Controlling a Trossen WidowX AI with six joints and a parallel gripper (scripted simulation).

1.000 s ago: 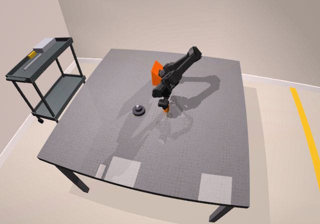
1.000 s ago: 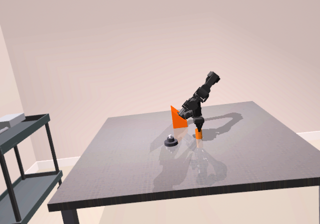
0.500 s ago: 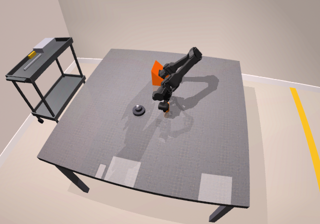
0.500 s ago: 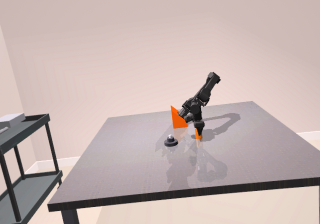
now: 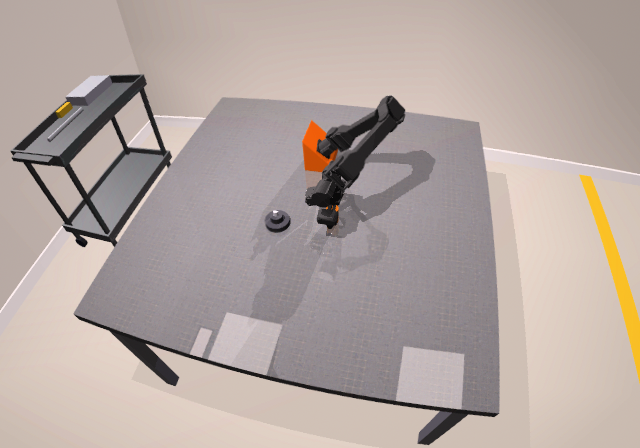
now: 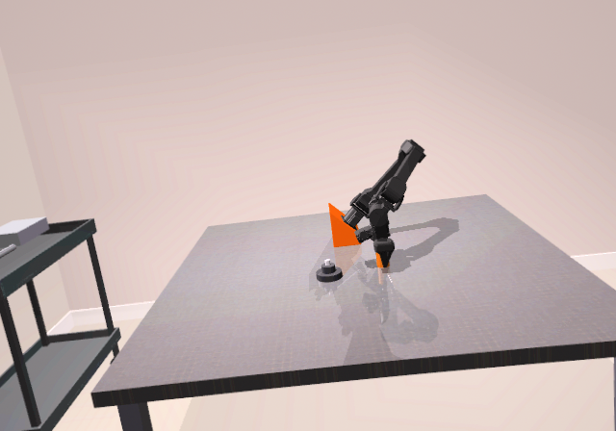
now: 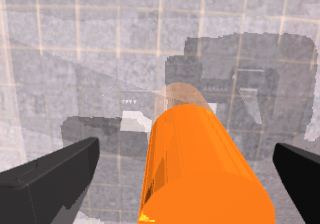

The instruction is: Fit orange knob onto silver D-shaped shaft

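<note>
Now: gripper tip 180 mm to the left of the round pedestal, 20 mm below it and 20 mm short of it. Also, from my gripper tip: orange knob 30 mm above.
</note>
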